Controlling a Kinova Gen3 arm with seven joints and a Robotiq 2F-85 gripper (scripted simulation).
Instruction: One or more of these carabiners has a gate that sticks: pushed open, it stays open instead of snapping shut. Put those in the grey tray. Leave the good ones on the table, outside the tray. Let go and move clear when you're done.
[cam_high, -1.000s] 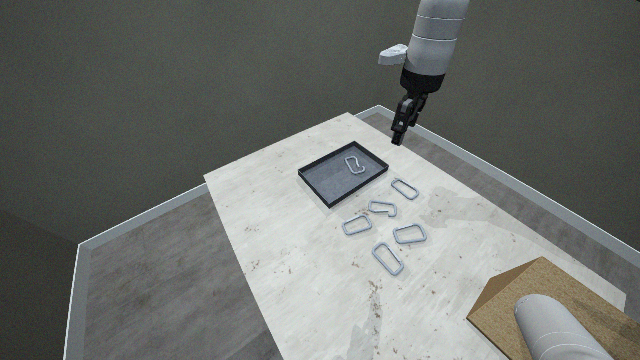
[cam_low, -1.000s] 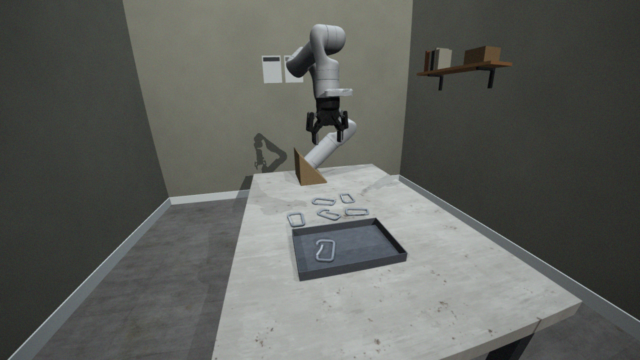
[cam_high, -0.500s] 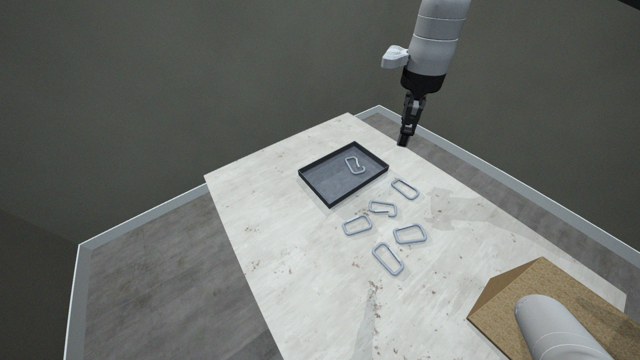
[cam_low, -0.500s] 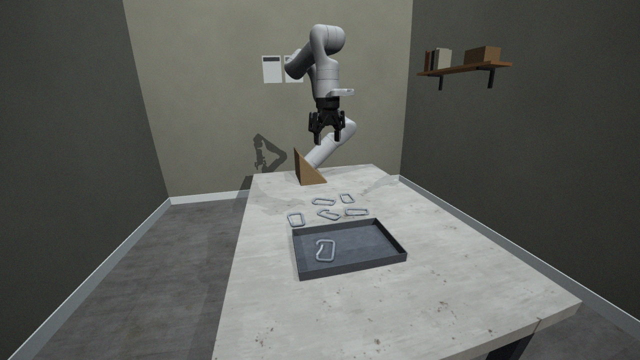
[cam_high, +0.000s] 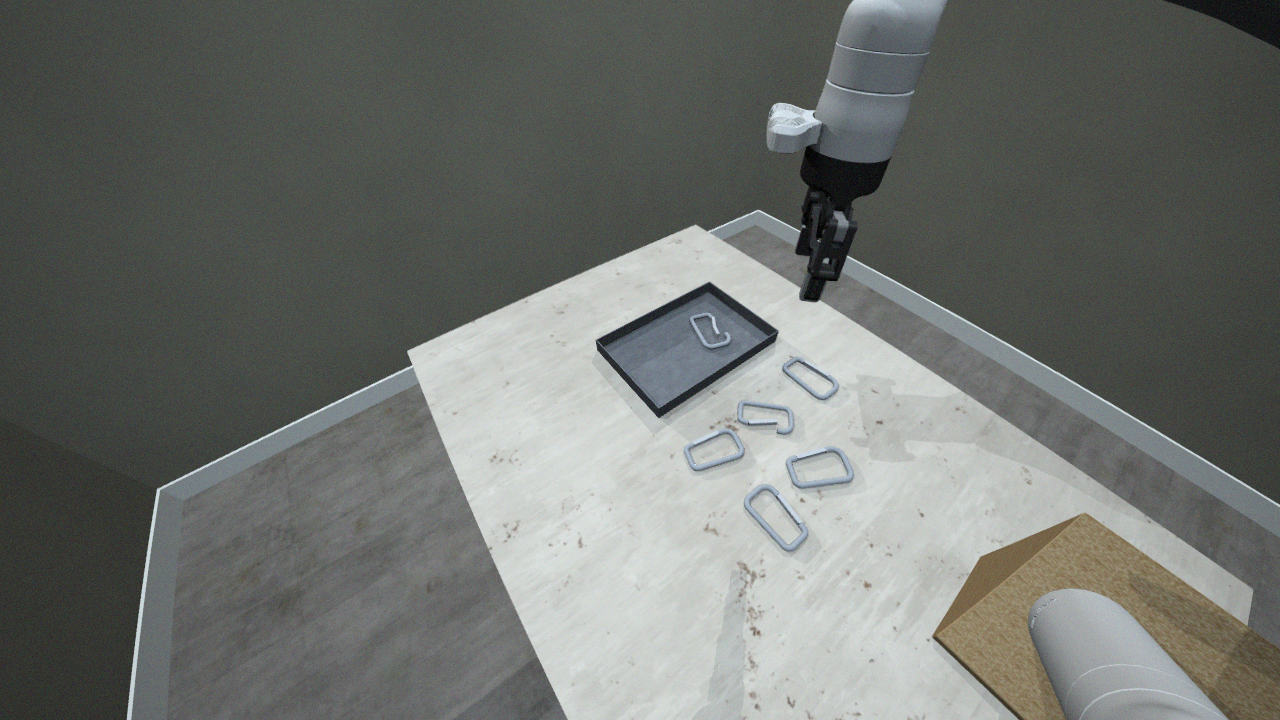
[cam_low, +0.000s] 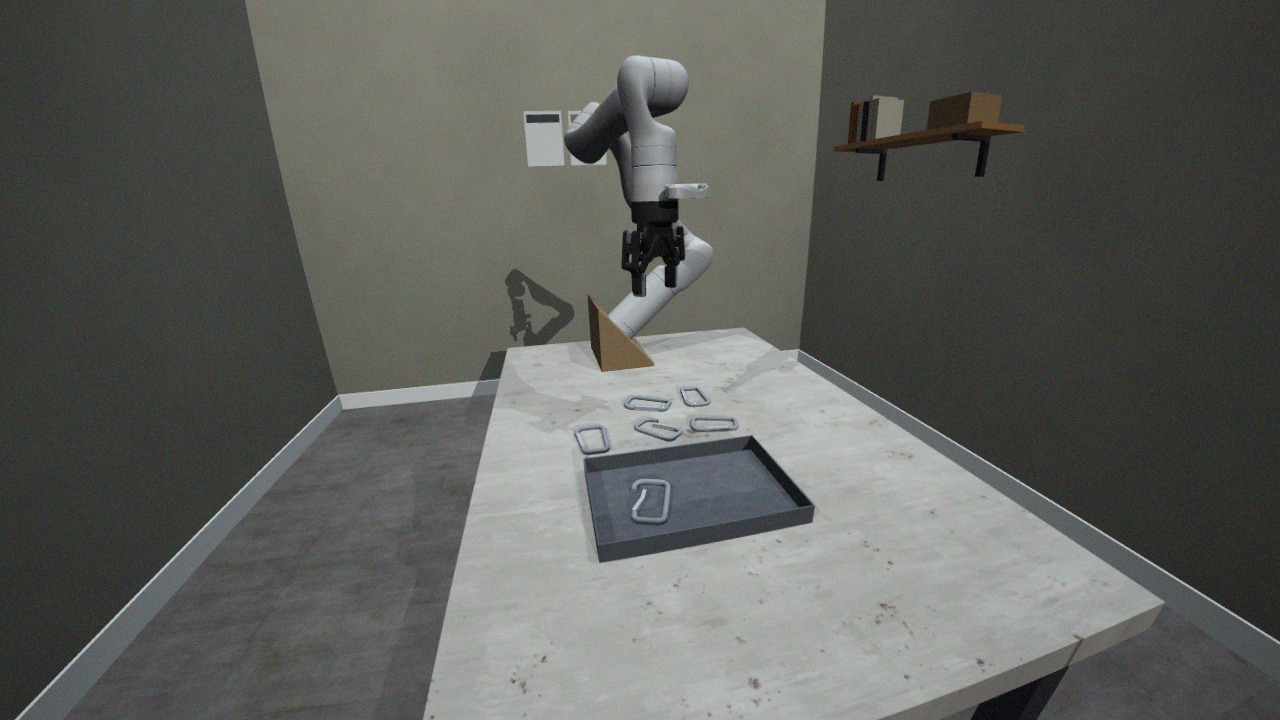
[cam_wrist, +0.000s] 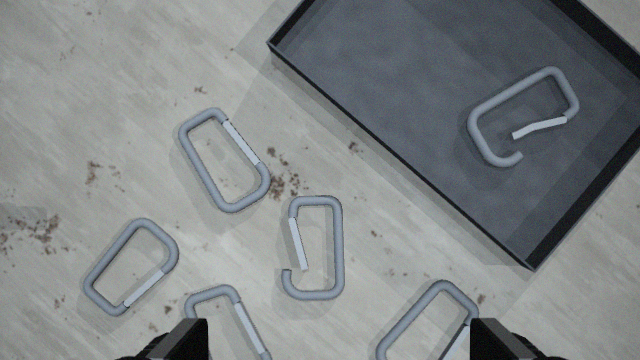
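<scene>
Right now the grey tray is 19 cm ahead of my hand, 2 cm to the right of it and 28 cm below it.
</scene>
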